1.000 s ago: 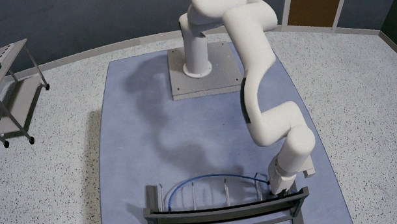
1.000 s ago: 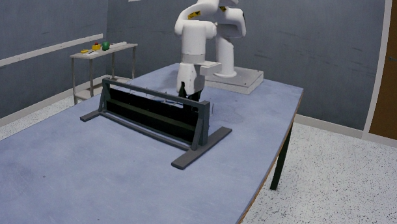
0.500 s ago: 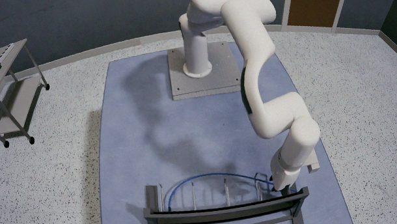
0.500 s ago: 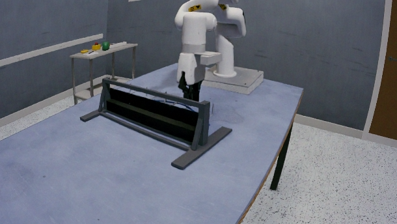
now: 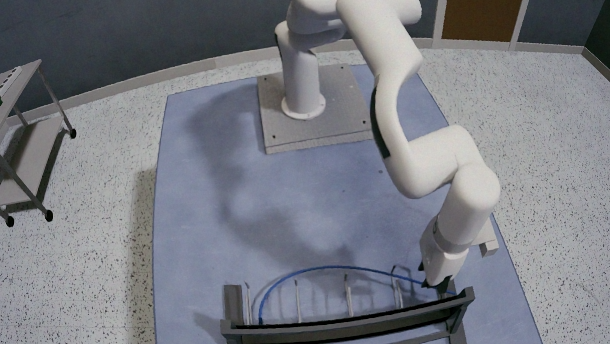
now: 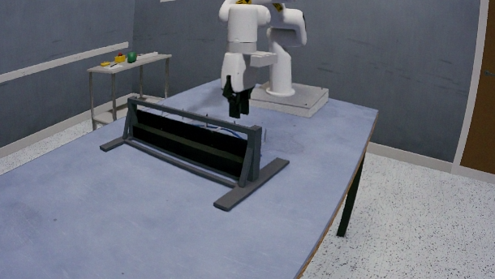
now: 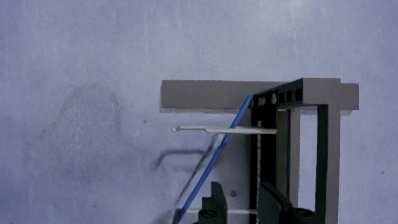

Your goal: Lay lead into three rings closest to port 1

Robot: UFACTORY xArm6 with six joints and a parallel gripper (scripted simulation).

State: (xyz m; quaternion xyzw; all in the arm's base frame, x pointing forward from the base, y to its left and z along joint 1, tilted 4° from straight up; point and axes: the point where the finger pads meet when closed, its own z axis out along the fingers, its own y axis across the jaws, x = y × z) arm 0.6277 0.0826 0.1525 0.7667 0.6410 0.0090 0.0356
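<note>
Now: hand 160 mm to the left of the rack, 90 mm above it and 30 mm short of it.
</note>
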